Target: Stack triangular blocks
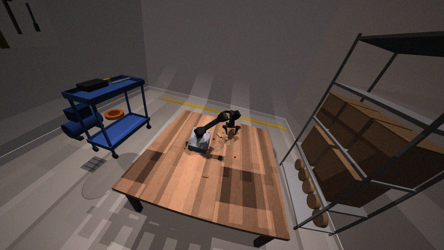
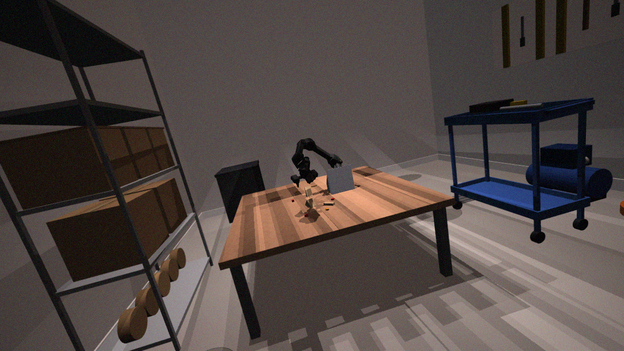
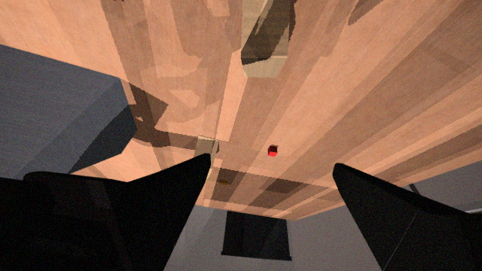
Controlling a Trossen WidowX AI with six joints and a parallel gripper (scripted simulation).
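Now: gripper tip 2 cm past the pale triangular block, 3 cm to the right of it and 12 cm above it. Also, from my gripper tip: pale flat bar 13 cm behind, 12 cm to the left, 14 cm below.
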